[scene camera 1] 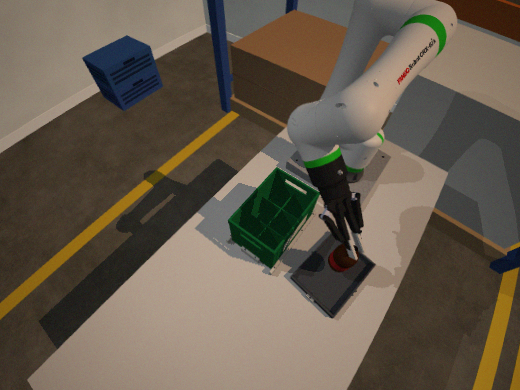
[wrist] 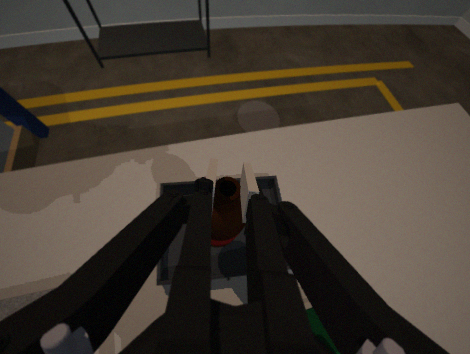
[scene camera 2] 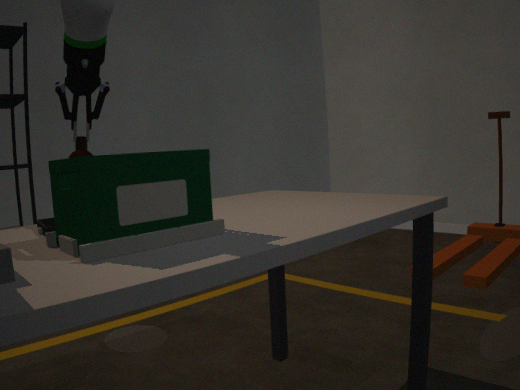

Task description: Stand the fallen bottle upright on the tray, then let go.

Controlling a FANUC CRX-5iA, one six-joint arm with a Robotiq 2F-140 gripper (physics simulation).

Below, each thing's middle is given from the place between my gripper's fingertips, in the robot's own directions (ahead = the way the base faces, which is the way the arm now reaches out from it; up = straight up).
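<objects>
There is the brown bottle (wrist: 227,223), and it sits 10 mm behind my hand, 20 mm to the right of it and 80 mm below it.
</objects>
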